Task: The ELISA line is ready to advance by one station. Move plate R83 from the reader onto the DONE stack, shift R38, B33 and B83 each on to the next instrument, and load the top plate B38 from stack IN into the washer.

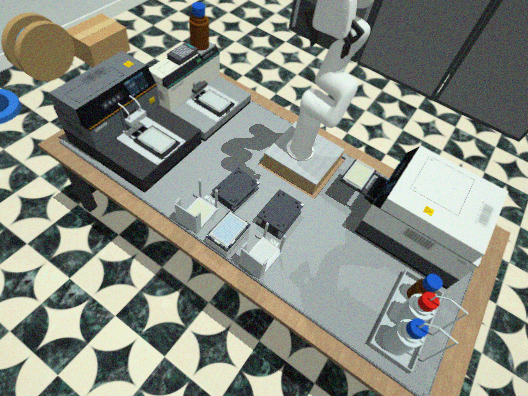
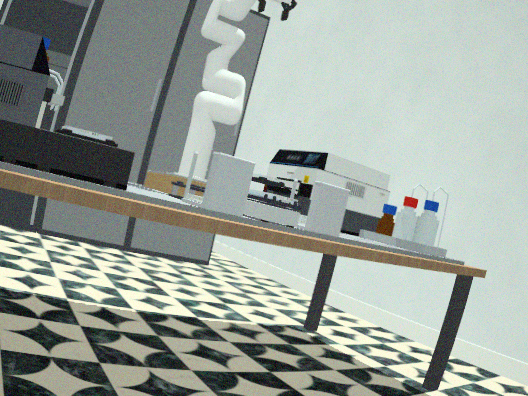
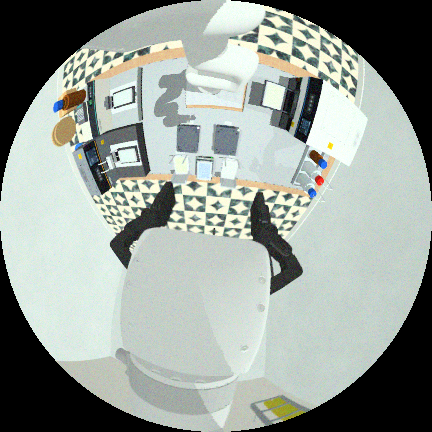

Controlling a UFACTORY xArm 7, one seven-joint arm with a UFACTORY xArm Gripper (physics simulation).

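Places are measured from the arm's base along level axes (x ahead, y left, z up), in millimetres.
Pixels of known places: gripper, fingertip midpoint: (image 1: 328, 50) (image 2: 272, 15) (image 3: 212, 194); arm's base, link origin: (image 1: 300, 150).
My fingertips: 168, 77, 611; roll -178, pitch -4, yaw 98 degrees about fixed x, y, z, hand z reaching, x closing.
For each thing: its top centre in the pictures, then the offset to it from my fingertips, as dx, dy, dz.
- pale yellow plate, top centre: (image 1: 359, 173) (image 3: 274, 95) -188, +201, -535
- light-blue plate, top centre: (image 2: 271, 193) (image 1: 228, 228) (image 3: 203, 171) +345, -19, -603
- yellowish plate, top centre: (image 1: 197, 212) (image 3: 180, 165) +358, -172, -650
- white plate, top centre: (image 1: 261, 254) (image 3: 229, 170) +323, +131, -637
- white instrument, top centre: (image 1: 447, 193) (image 2: 334, 161) (image 3: 341, 127) -222, +506, -402
My gripper (image 1: 353, 38) (image 2: 274, 8) (image 3: 212, 194) is open and empty, high above the table. A pale yellow plate (image 1: 359, 174) (image 3: 274, 95) lies on the extended tray of the white instrument. A plate (image 1: 156, 140) (image 3: 127, 155) lies on the dark instrument, and another plate (image 1: 215, 101) (image 3: 123, 97) on the pale instrument. A light-blue plate (image 1: 228, 230) (image 3: 204, 169) lies between two white stack holders. The left holder has a yellowish plate (image 1: 201, 210) (image 3: 181, 165); the right one has a white plate (image 1: 263, 250) (image 3: 229, 166). Plate labels and stack names cannot be read.
Two dark square units (image 1: 235, 188) (image 1: 280, 212) lie between the holders and the arm's base. Upright posts and walls (image 2: 230, 185) (image 2: 327, 207) rise at the holders. The white instrument (image 1: 440, 195) (image 3: 337, 122) stands at the right, near a tray of capped bottles (image 1: 417, 328) (image 2: 410, 220).
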